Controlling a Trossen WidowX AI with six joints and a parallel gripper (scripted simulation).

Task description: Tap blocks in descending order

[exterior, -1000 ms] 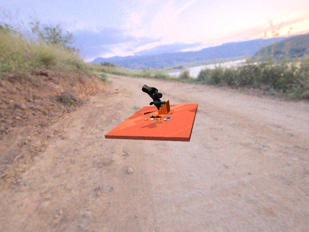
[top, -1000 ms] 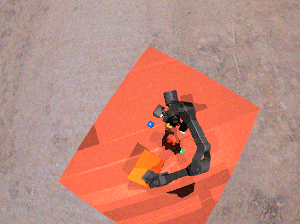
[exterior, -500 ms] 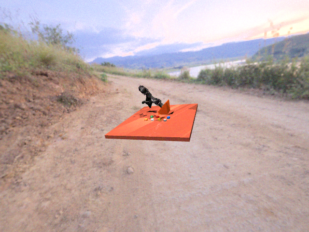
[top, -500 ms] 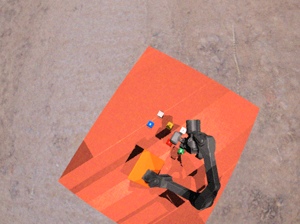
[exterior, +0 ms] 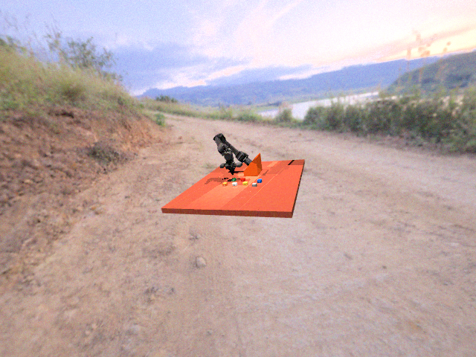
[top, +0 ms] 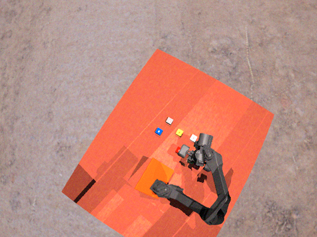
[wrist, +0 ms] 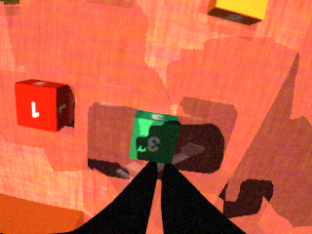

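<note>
The green block lies 40 mm below my gripper tip. Round my gripper tip: white block: 110 mm ahead, 60 mm to the left, 40 mm below; orange block: 110 mm ahead, 20 mm to the right, 40 mm below; red block: 90 mm to the left, 40 mm below.
</note>
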